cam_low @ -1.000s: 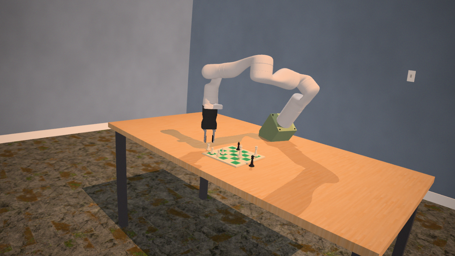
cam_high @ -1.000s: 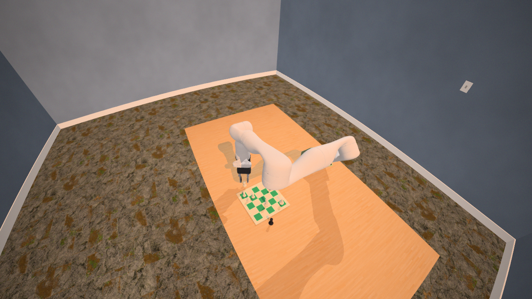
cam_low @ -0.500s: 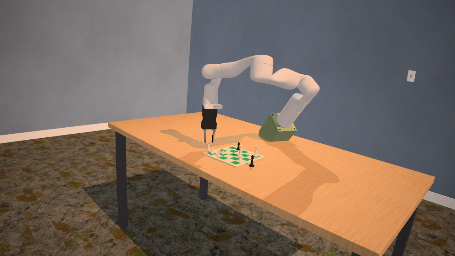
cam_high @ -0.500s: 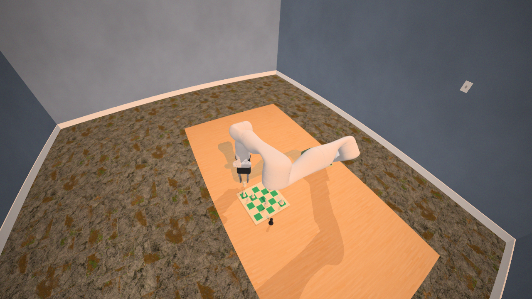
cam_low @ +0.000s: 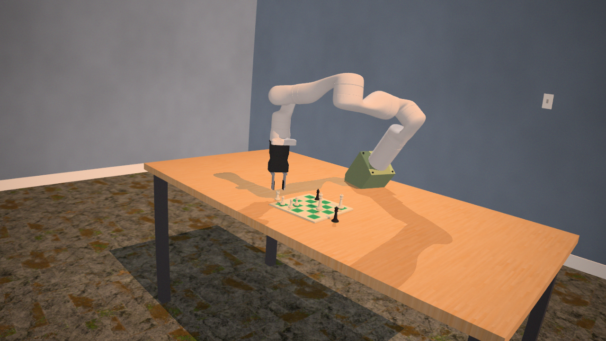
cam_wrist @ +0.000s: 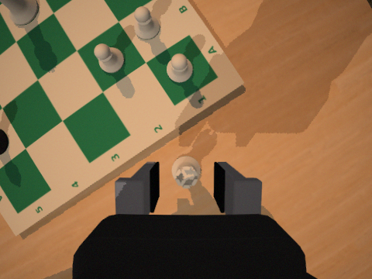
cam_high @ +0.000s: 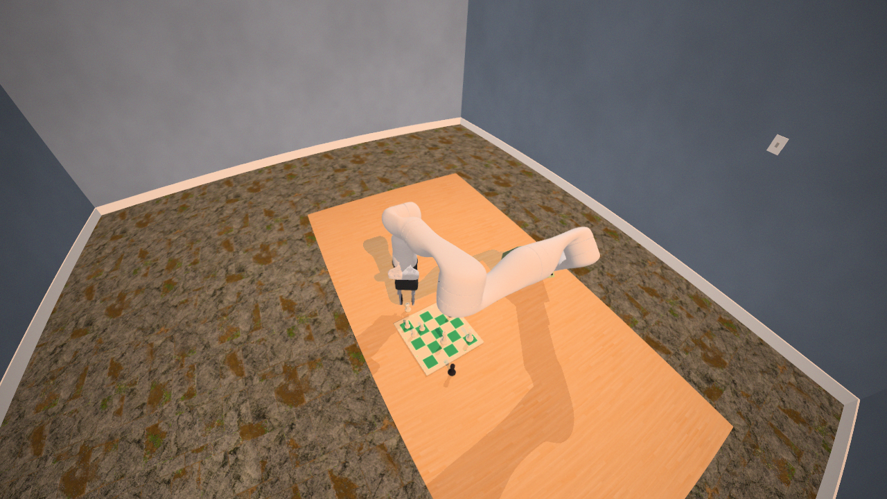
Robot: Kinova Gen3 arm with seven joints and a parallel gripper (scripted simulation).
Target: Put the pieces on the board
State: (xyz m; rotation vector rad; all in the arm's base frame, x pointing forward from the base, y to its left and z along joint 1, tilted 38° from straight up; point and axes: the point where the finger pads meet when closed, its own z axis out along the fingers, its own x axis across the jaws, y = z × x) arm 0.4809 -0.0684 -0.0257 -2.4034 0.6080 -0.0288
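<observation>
Now: hand 40 mm above the white rook. Also, from my hand: white king: 170 mm to the left, 60 mm behind, 20 mm below; then chessboard: 130 mm to the left, 60 mm behind, 50 mm below; then black bishop: 130 mm behind, 80 mm to the left, 30 mm below.
</observation>
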